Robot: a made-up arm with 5 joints.
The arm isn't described. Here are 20 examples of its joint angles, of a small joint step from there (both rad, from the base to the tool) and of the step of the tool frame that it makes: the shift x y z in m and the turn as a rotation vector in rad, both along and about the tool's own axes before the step.
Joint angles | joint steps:
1: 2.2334 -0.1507 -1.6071 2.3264 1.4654 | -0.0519 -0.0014 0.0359 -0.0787 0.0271
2: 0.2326 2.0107 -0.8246 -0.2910 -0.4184 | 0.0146 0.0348 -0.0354 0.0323 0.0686
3: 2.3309 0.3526 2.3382 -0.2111 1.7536 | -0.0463 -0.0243 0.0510 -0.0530 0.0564
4: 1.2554 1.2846 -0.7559 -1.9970 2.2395 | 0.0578 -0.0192 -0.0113 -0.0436 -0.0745
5: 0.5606 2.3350 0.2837 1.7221 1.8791 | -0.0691 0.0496 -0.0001 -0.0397 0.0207
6: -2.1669 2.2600 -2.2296 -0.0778 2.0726 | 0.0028 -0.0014 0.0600 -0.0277 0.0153
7: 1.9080 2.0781 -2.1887 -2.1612 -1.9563 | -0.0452 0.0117 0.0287 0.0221 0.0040
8: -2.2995 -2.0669 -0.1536 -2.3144 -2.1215 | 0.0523 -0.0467 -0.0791 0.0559 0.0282
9: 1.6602 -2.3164 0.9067 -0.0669 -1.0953 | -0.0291 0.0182 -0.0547 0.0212 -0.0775
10: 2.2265 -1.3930 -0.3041 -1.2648 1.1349 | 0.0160 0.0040 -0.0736 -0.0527 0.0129
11: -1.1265 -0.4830 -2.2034 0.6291 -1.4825 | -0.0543 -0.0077 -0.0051 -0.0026 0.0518
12: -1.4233 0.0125 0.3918 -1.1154 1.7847 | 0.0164 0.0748 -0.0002 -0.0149 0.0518
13: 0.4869 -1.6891 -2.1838 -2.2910 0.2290 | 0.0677 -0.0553 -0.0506 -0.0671 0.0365
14: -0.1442 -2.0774 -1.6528 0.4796 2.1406 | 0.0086 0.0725 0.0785 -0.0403 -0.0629
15: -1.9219 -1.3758 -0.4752 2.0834 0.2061 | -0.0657 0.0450 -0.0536 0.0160 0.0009
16: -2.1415 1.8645 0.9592 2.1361 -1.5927 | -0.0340 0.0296 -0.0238 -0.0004 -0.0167
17: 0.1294 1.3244 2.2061 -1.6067 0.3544 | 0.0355 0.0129 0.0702 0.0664 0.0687
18: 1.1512 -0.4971 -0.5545 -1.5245 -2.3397 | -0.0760 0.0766 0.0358 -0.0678 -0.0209
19: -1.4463 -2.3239 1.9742 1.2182 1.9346 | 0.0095 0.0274 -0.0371 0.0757 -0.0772
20: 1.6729 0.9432 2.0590 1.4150 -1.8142 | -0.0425 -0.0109 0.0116 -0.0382 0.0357
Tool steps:
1: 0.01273 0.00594 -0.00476 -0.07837 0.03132 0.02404
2: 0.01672 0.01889 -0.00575 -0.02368 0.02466 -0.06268
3: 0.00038 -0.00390 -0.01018 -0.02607 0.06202 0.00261
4: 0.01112 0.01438 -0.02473 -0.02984 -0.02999 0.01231
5: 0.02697 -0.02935 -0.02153 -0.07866 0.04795 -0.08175
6: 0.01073 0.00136 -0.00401 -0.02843 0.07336 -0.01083
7: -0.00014 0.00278 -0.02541 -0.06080 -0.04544 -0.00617
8: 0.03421 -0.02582 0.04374 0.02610 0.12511 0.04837
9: -0.00670 0.01553 -0.02286 -0.00789 -0.11417 -0.03260
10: 0.00335 -0.01099 0.00605 -0.08744 -0.01532 -0.03200
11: -0.01030 -0.00022 -0.01397 0.02580 -0.00050 -0.01549
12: -0.00276 0.02247 0.03634 -0.05207 -0.00380 0.03324
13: 0.00084 -0.01840 -0.01028 -0.11780 0.01454 0.04403
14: 0.01867 0.01534 -0.02013 0.04275 0.00596 -0.00821
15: -0.00887 0.01986 0.01237 0.07262 0.04203 -0.08072
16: -0.00492 -0.00735 0.01305 0.04283 -0.01710 -0.01751
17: 0.00952 0.01594 0.00809 0.08592 0.04943 -0.00244
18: -0.02696 -0.02885 -0.02973 0.02213 -0.06987 0.02280
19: -0.00646 0.00592 -0.01798 0.03861 -0.10661 0.05120
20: 0.00305 -0.00336 -0.00582 0.01003 0.00872 -0.01152
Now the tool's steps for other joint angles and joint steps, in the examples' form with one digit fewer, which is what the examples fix.
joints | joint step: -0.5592 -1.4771 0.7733 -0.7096 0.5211 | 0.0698 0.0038 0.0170 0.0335 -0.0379
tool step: -0.0015 0.0011 0.0037 -0.0269 0.0098 0.0064
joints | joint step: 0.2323 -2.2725 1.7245 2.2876 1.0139 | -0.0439 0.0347 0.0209 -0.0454 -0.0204
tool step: 0.0086 -0.0162 -0.0246 -0.1015 -0.0301 -0.0008
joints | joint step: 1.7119 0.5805 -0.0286 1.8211 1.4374 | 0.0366 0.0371 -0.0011 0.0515 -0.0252
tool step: 0.0047 -0.0134 -0.0122 0.0669 0.0020 -0.0482
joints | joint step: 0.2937 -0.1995 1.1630 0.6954 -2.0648 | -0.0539 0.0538 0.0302 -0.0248 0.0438
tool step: 0.0254 0.0295 0.0111 0.0463 0.0444 -0.0653
